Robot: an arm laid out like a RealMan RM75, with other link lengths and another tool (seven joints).
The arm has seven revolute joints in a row. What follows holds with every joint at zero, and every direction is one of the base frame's. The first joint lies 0.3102 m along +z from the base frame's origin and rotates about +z. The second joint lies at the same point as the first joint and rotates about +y. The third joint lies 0.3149 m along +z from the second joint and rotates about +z. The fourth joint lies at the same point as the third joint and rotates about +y. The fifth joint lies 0.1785 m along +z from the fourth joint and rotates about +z. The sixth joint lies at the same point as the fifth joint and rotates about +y. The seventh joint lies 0.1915 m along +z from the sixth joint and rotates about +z. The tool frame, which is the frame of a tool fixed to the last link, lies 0.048 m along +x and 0.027 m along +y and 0.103 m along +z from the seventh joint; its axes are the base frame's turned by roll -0.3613, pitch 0 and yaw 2.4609 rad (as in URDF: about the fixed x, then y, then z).
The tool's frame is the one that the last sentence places.
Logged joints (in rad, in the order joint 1, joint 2, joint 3, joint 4, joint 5, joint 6, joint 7), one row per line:
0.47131, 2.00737, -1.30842, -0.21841, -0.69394, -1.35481, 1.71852
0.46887, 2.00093, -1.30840, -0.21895, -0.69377, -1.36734, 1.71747
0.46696, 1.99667, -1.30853, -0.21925, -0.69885, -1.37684, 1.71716
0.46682, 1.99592, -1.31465, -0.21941, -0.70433, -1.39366, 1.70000
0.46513, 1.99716, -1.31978, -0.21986, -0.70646, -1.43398, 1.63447
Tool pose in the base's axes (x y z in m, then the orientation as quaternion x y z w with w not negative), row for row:
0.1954, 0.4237, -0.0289, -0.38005, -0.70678, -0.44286, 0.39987
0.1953, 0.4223, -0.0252, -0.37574, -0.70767, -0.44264, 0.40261
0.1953, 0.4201, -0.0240, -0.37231, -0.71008, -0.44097, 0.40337
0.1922, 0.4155, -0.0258, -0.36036, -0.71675, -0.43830, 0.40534
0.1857, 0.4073, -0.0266, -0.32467, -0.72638, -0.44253, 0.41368
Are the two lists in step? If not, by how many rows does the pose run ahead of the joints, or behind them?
They are in step.
